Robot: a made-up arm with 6 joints.
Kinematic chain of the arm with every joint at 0, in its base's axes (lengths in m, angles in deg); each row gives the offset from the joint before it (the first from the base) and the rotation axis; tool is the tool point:
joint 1: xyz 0 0 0.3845 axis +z
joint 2: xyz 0 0 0 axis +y
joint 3: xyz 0 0 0.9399 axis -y
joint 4: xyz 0 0 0 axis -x
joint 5: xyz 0.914 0 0 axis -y
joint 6: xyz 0 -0.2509 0 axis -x
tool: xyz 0 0 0
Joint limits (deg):
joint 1: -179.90..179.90
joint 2: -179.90..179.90
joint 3: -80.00..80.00
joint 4: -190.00..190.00
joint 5: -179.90..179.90
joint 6: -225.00..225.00
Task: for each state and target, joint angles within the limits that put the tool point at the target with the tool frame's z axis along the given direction. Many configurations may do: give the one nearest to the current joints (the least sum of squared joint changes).
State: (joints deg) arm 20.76 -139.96 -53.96 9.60 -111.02 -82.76
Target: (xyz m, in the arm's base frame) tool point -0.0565 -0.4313 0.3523 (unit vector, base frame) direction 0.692 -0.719 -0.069
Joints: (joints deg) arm 47.37 -170.03 -68.66 2.96 -110.68 -93.42
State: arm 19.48 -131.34 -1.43 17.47 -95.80 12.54
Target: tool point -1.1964 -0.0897 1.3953 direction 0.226 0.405 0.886
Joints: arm -6.57 -82.42 16.31 25.78 -96.29 31.38
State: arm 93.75 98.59 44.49 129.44 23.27 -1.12
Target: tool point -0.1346 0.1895 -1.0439 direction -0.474 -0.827 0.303
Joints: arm 97.48 131.86 -3.72 115.69 -21.32 25.01
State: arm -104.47 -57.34 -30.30 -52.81 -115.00 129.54
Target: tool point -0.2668 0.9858 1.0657 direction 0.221 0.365 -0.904
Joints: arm -85.01 -105.06 1.79 -44.17 -108.01 143.61
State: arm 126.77 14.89 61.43 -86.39 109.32 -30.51
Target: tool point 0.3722 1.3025 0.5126 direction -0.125 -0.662 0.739
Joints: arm 76.16 40.52 17.30 -78.55 82.58 23.47
